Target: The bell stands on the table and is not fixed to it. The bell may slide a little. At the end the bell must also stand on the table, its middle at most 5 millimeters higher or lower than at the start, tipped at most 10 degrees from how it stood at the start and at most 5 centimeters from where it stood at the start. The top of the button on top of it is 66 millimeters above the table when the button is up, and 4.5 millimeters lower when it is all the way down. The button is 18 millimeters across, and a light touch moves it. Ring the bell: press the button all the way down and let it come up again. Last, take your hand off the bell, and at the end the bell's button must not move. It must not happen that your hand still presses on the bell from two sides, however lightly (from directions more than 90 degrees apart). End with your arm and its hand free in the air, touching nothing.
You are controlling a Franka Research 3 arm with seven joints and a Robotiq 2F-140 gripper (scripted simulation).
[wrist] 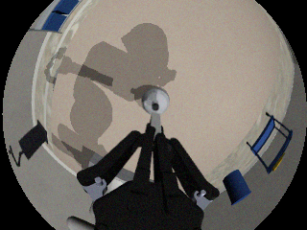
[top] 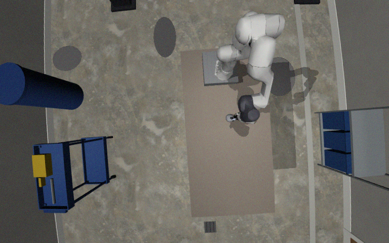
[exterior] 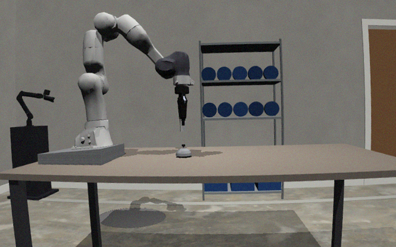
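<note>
Now: the bell button 110 mm below my hand. Round my hand: bell 130 mm below.
</note>
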